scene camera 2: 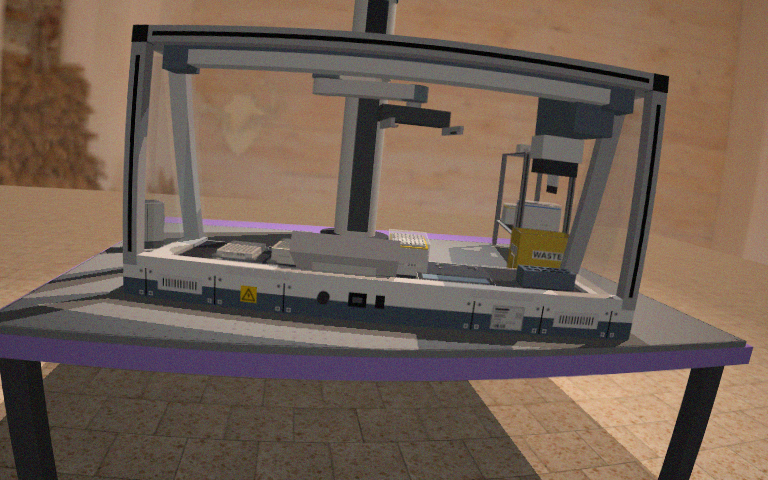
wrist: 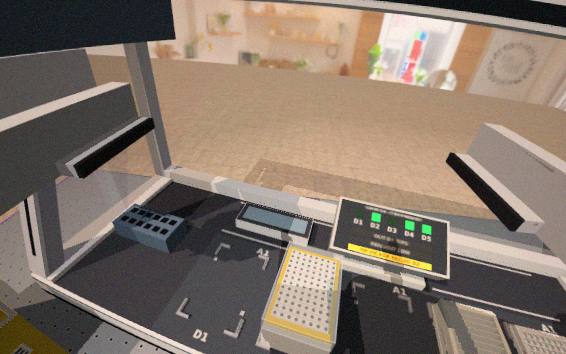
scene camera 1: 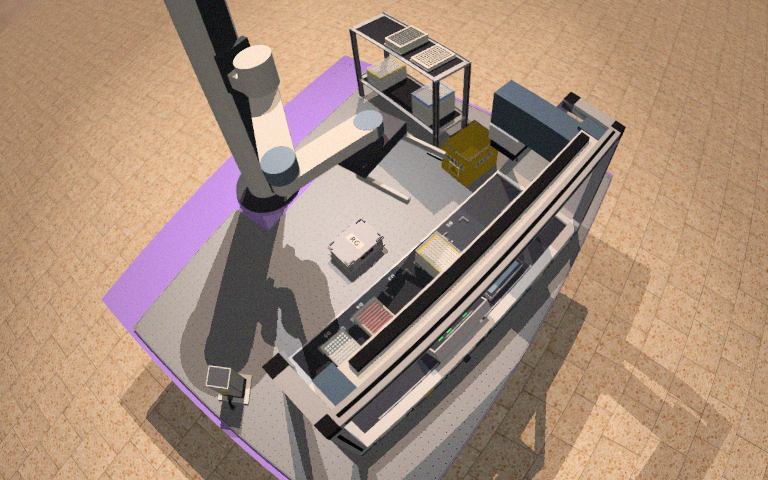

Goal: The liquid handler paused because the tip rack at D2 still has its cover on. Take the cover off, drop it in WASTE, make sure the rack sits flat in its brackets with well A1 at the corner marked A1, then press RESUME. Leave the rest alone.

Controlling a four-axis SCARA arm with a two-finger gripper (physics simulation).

Labels:
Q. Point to a dark tube block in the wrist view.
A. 162, 236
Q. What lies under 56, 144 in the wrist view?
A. The gripper.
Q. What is the gripper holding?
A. Nothing.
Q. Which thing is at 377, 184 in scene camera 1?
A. The gripper.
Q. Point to a gantry beam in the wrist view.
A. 543, 19

